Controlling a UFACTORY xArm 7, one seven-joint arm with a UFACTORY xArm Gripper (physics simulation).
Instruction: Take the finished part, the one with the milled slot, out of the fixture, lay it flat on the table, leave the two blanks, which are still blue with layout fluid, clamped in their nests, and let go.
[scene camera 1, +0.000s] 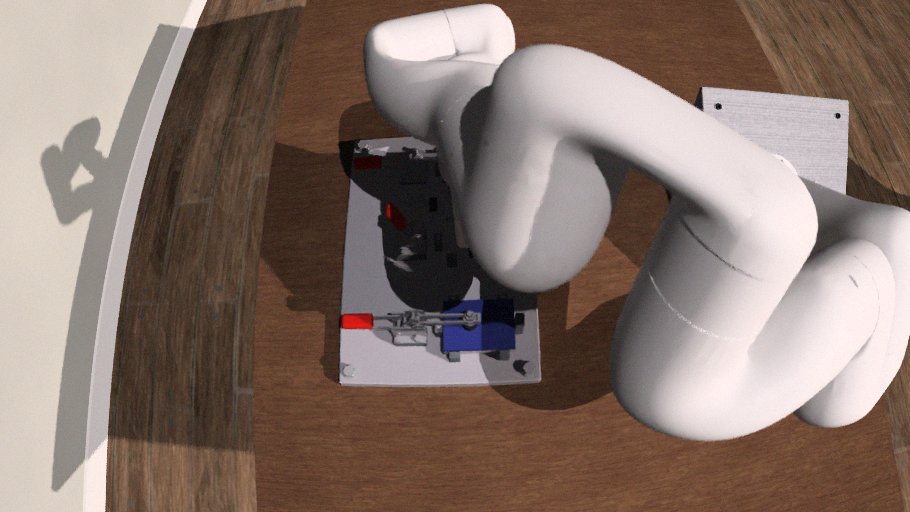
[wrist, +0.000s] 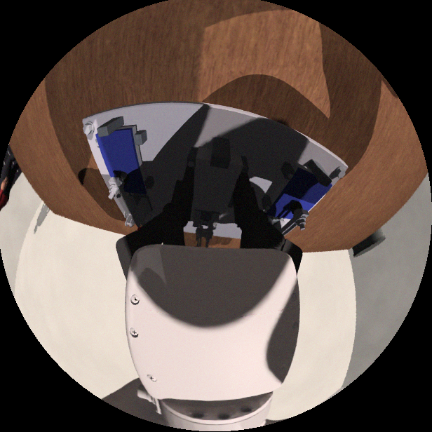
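The finished part (wrist: 215, 187) is a dark block in shadow at the fixture's middle nest; its slot cannot be made out, and the arm hides it in the scene view. My gripper (wrist: 214, 180) is shut on it, one finger along each side; the arm hides the fingers in the scene view. One blue blank (scene camera 1: 496, 334) (wrist: 311, 204) sits under its clamp at the near end in the scene view, on the right in the wrist view. The other blue blank (wrist: 120, 152) sits in its nest at the left of the wrist view. The fixture plate (scene camera 1: 362, 254) (wrist: 165, 120) lies on the table.
The near toggle clamp (scene camera 1: 413, 318) lies over its blank, its red handle (scene camera 1: 357, 320) pointing left. The middle red handle (scene camera 1: 395, 216) stands tilted. A third red handle (scene camera 1: 367, 162) is at the far end. The brown table (scene camera 1: 413, 445) surrounds the fixture. A metal base plate (scene camera 1: 782, 117) is behind the arm.
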